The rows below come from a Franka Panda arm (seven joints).
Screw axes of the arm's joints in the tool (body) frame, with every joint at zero. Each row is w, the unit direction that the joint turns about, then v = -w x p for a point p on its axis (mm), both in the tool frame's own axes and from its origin. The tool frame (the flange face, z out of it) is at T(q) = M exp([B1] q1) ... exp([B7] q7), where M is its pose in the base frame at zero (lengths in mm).
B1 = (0, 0, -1, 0, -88, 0)
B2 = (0, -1, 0, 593, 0, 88)
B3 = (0, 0, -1, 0, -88, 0)
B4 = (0, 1, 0, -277, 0, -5.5)
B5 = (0, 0, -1, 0, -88, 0)
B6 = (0, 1, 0, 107, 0, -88)
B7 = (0, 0, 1, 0, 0, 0)
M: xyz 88 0 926 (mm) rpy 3.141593 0 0 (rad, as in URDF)
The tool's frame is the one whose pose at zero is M.
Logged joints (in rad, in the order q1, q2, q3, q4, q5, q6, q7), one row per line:
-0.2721, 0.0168, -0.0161, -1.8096, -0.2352, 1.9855, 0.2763
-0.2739, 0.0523, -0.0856, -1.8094, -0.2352, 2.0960, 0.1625
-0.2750, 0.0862, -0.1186, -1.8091, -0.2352, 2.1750, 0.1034
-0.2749, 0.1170, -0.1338, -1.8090, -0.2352, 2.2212, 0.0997
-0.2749, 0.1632, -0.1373, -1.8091, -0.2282, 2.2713, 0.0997
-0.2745, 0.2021, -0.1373, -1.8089, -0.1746, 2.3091, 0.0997
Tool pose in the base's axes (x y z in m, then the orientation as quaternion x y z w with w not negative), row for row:
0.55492, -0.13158, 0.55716, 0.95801, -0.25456, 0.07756, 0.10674
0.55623, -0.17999, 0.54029, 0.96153, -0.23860, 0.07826, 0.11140
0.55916, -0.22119, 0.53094, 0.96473, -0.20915, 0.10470, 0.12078
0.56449, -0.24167, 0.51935, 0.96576, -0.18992, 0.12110, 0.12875
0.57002, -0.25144, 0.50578, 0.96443, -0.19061, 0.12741, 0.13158
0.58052, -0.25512, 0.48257, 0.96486, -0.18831, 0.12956, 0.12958
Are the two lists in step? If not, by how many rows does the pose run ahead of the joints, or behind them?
The pose runs 1 row behind the joints: the pose in row i belongs to the joints in row i - 1.
